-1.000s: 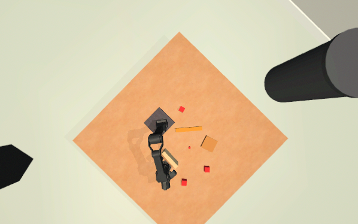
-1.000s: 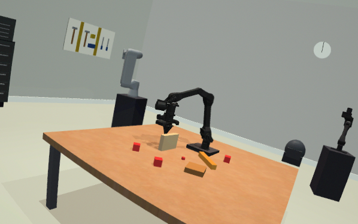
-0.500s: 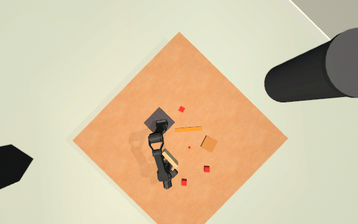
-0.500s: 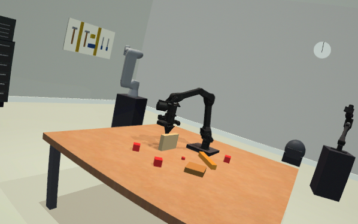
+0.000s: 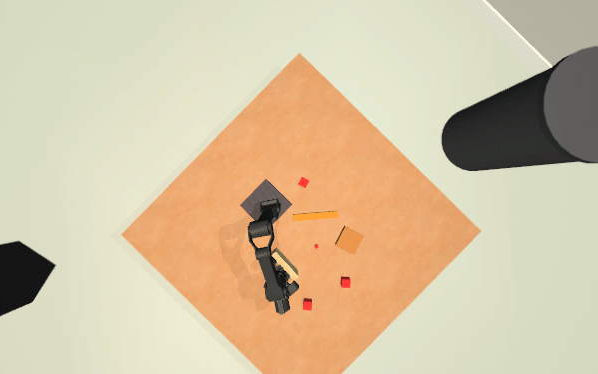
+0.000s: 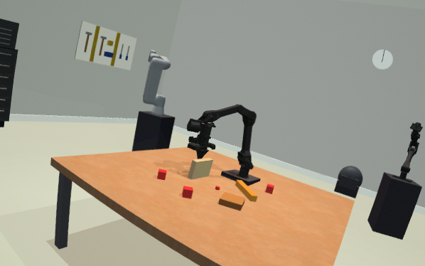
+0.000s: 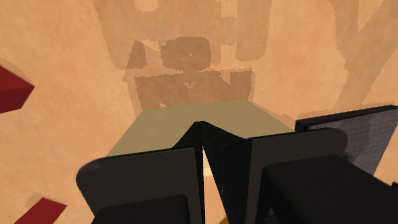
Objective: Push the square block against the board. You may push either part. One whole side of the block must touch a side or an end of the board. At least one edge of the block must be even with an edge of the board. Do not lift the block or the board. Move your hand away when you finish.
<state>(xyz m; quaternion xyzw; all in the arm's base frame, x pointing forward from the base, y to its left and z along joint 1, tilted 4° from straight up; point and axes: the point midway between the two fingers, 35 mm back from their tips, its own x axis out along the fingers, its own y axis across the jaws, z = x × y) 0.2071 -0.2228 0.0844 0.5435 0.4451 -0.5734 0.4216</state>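
My gripper tip is 40 mm above the pale block and 20 mm to the right of it. The rest, counted from my gripper tip: orange-brown flat block: 290 mm to the left, 210 mm ahead, 70 mm below; then long narrow orange board: 300 mm to the left, 70 mm below, 10 mm ahead; then tiny red piece: 170 mm to the left, 90 mm ahead, 80 mm below.
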